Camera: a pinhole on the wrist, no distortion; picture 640 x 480 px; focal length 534.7 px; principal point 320.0 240.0 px. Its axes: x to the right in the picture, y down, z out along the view. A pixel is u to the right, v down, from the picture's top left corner.
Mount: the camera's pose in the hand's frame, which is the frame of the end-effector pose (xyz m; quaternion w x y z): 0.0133 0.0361 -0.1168 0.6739 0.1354 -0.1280 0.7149
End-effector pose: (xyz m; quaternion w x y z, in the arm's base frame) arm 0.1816 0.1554 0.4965 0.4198 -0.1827 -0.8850 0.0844
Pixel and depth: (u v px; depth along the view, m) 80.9 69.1 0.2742
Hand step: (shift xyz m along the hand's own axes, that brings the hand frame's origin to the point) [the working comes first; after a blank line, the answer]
In the camera's frame: -0.1226 -0.0876 0.2742

0.1133 -0.1729 0.0935
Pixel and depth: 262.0 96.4 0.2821
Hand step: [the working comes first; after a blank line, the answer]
In the camera's frame: -0.0306 -0.0758 0.2821

0.0966 -0.0910 0.1345
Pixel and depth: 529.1 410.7 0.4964
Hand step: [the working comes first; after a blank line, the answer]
In the camera's frame: 0.1941 0.1585 0.4964

-0.1451 0.0256 0.4161
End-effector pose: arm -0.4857 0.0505 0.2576 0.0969 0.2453 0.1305 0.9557
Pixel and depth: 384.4 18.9 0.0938
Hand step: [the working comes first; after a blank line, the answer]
In the camera's frame: 0.0113 -0.0388 0.0938

0.0534 0.0146 -0.0254
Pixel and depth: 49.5 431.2 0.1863
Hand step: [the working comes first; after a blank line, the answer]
In the camera's frame: -0.0942 0.0666 0.1863

-0.0441 -0.1235 0.0220
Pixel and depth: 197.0 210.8 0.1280
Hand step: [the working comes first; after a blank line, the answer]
In the camera's frame: -0.0294 -0.0070 0.1280

0.0246 -0.0376 -0.0085
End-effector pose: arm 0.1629 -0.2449 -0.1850 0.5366 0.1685 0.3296 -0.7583
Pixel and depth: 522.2 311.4 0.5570
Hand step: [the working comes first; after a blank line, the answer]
In the camera's frame: 0.2106 0.0744 0.5570

-0.0608 0.0238 0.4786
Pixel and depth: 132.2 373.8 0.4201
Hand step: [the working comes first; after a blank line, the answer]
In the camera's frame: -0.1475 0.1051 0.4201

-0.0747 -0.2607 0.2201
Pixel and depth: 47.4 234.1 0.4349
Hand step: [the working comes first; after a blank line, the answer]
In the camera's frame: -0.2217 -0.0048 0.4349

0.0395 -0.3285 0.2067
